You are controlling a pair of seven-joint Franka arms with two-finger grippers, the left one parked.
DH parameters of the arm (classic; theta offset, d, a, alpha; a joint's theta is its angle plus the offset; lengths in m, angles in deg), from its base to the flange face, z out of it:
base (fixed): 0 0 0 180
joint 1: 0 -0.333 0 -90
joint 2: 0 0 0 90
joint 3: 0 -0.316 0.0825 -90
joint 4: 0 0 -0.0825 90
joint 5: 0 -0.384 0 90
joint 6: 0 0 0.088 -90
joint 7: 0 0.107 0 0
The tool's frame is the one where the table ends.
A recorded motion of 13 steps. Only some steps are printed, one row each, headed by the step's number.
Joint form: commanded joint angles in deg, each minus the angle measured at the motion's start. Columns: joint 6, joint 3, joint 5, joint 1, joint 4, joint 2, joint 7.
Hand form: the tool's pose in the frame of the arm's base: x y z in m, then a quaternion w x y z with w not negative. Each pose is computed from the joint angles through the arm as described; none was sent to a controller.
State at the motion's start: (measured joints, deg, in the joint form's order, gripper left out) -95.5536 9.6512 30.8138 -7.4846 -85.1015 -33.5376 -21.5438
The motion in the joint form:
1: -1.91 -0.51 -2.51 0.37 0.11 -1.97 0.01
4: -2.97 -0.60 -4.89 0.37 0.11 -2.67 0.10
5: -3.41 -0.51 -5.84 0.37 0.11 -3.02 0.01
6: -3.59 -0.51 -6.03 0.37 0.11 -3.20 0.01
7: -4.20 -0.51 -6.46 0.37 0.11 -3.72 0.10
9: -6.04 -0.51 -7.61 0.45 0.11 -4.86 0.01
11: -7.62 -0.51 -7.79 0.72 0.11 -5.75 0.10
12: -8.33 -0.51 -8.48 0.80 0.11 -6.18 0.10
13: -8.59 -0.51 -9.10 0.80 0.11 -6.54 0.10
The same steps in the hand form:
1: 0.6682 -0.0519 0.3037 0.23324 0.91014 0.24136 -0.24287
4: 0.6693 -0.0468 0.2942 0.21481 0.91674 0.23972 -0.23661
5: 0.6697 -0.0460 0.2898 0.20755 0.91899 0.23906 -0.23502
6: 0.6699 -0.0457 0.2877 0.20605 0.91932 0.23930 -0.23478
7: 0.6706 -0.0446 0.2817 0.20294 0.92027 0.23974 -0.23333
9: 0.6731 -0.0427 0.2687 0.19426 0.92311 0.24271 -0.22634
11: 0.6753 -0.0445 0.2592 0.19305 0.92434 0.24419 -0.22068
12: 0.6760 -0.0440 0.2542 0.18783 0.92629 0.24366 -0.21756
13: 0.6759 -0.0431 0.2498 0.18295 0.92749 0.24281 -0.21755

